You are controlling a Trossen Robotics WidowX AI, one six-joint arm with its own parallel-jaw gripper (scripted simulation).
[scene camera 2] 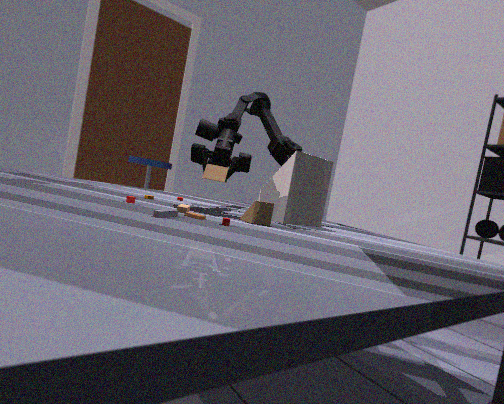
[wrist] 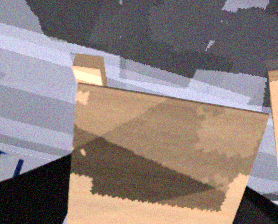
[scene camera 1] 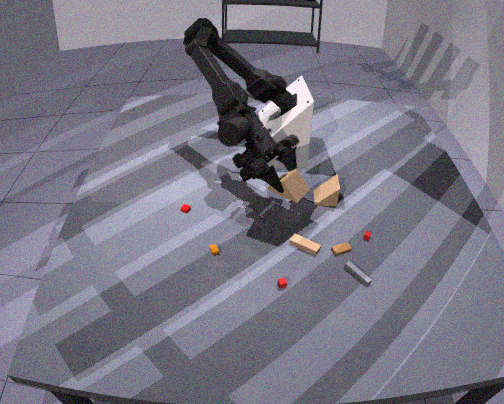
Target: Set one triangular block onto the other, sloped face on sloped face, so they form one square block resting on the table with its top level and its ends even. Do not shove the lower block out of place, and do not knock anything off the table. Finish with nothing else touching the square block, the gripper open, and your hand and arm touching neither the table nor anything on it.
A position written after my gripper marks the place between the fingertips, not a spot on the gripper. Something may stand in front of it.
Labels:
my gripper: scene camera 2 215, 176; wrist 151, 171; scene camera 1 289, 185

